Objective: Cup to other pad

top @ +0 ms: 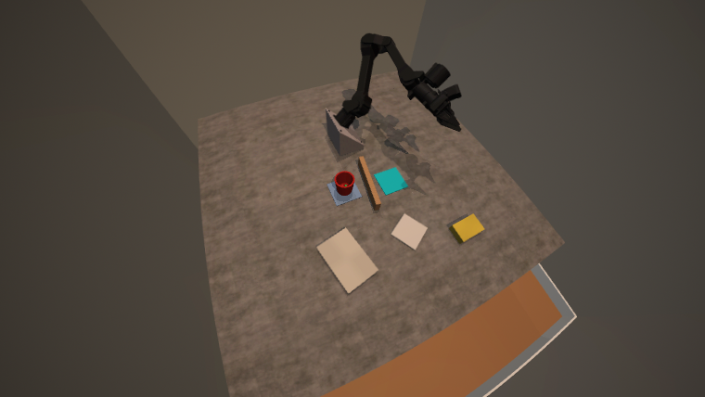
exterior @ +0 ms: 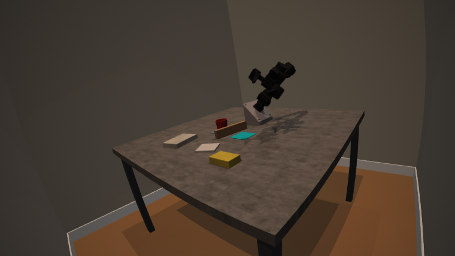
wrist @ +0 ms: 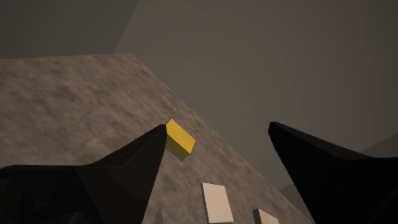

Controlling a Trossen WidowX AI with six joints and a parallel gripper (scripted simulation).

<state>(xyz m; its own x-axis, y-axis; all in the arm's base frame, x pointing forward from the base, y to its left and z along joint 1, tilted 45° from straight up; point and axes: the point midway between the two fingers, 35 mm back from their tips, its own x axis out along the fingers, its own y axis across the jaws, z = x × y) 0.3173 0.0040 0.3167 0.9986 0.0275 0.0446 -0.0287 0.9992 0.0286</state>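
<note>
The red cup lies 130 mm behind my gripper tip, 360 mm to the right of it and 230 mm below it. Also, from my gripper tip: teal pad: 70 mm behind, 170 mm to the right, 270 mm below; wooden bar: 100 mm behind, 270 mm to the right, 250 mm below; yellow block: 260 mm ahead, 60 mm to the right, 250 mm below.
</note>
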